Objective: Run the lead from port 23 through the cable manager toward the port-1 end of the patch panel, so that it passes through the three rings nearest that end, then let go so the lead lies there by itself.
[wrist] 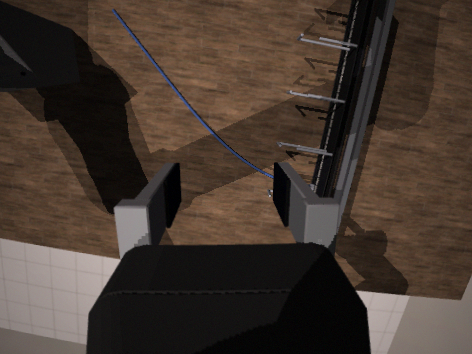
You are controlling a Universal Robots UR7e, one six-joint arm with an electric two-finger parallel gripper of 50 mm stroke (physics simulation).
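Observation:
My gripper (227, 182) is open, with nothing between its fingers, seen from above the wooden table. The blue lead (187, 106) runs in a curve from the upper left down to the right finger, which hides its further part. The cable manager's rings show side-on: one ring (325, 43) at the top right, another ring (316, 96) below it and a third ring (304, 148) lower still. The visible stretch of lead lies left of these three, outside them. A fourth ring (270, 193) is mostly hidden by the right finger. The patch panel (369, 80) runs down the right side; port numbers cannot be read.
A dark angular body (45, 47) stands at the upper left. Broad shadows fall over the wooden table (240, 90). The table's near edge crosses the lower part of the view, with a pale tiled surface (50, 285) beyond it. The panel's lower end is partly behind the right finger.

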